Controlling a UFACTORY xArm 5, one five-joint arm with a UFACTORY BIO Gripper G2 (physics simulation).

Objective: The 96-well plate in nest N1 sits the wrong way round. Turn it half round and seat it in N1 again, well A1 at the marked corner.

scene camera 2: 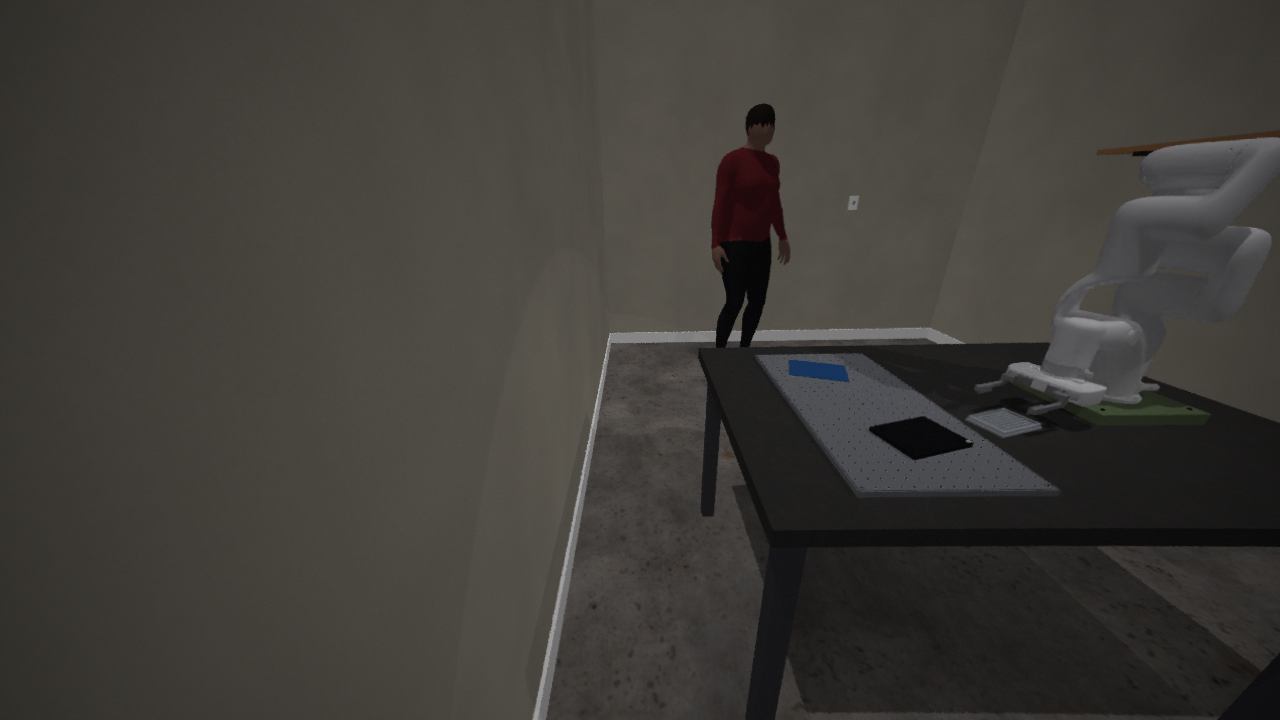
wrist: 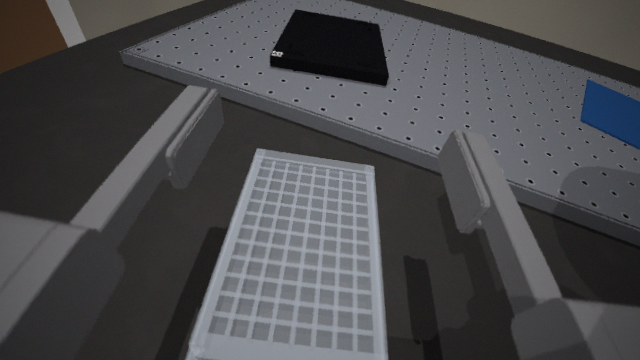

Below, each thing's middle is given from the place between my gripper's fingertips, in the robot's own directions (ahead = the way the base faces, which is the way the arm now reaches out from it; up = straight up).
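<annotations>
My gripper: 2 cm beyond the 96-well plate [scene camera 2: 1002, 422], 1 cm left of it, 6 cm higher than it. Blue rectangle [scene camera 2: 796, 368]: 34 cm ahead of my hand, 27 cm to the right of it, 6 cm below. Black nest [scene camera 2: 935, 439]: 22 cm ahead of my hand, 10 cm to the left of it, 5 cm below.
</annotations>
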